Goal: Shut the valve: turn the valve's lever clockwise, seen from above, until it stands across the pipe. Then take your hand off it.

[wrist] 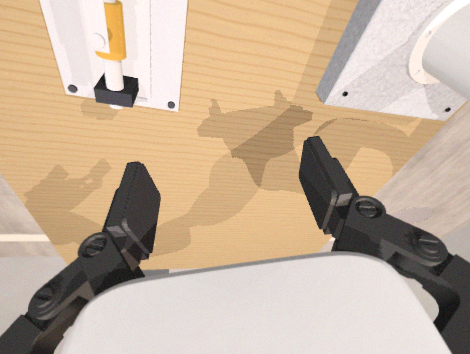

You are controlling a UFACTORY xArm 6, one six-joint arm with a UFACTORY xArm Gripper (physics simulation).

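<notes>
The white pipe point(114, 75) of the valve assembly shows at the upper left. It carries an orange sleeve point(117, 32) and passes through a black clamp point(116, 91) on a white base plate point(166, 60). A pale round knob point(99, 41) shows at the sleeve's left side. The rest of the assembly is cut off by the top edge of the view, and I cannot clearly make out the lever or its angle. My gripper point(226, 167) is open with nothing between its fingers. It is apart from the assembly, which lies beyond the left finger in the view.
A wooden table top point(240, 60) lies below, with shadows of the arm and gripper across it. At the upper right, a grey speckled block point(370, 75) carries a thick pale column point(450, 50) with a white flange. Table edges show at the lower left and right.
</notes>
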